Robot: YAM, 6 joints.
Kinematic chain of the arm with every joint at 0, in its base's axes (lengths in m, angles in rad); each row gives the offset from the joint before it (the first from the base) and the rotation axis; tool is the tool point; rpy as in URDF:
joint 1: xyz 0 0 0.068 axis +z
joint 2: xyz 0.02 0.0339 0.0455 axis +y
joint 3: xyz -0.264 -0.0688 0 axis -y
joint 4: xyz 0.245 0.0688 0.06 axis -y
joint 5: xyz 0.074 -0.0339 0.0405 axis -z
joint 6: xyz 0.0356 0 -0.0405 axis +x
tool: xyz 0 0 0 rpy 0 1.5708 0
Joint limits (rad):
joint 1: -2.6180..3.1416
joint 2: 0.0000..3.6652
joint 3: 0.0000..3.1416
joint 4: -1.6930..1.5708
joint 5: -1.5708..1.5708
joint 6: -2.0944..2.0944
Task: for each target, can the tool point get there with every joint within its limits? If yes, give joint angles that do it. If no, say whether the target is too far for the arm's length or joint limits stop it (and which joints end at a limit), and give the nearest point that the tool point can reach.
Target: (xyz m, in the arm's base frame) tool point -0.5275 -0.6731 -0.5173
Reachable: no: too far | nearest point -0.3258 -0.4157 -0.2483 | short by 0.423 m
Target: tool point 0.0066 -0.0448 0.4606
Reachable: yes | joints -1.4106 0.5432 0.7241 1.1965 0.0167 0.8323
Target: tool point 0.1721 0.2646 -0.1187
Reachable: yes | joints 0.9004 2.8553 1.4443 -0.8156 -0.9781 -0.2788
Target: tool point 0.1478 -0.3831 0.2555
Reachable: yes | joints -1.2242 1.9099 1.0343 1.2807 -0.2512 0.2819
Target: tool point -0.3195 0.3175 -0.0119
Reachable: yes | joints 2.3428 2.5374 1.2119 0.8238 -0.2109 -0.8793
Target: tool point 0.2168 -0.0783 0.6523
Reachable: yes | joints -0.2593 1.5174 2.2136 0.0741 0.5982 0.7394
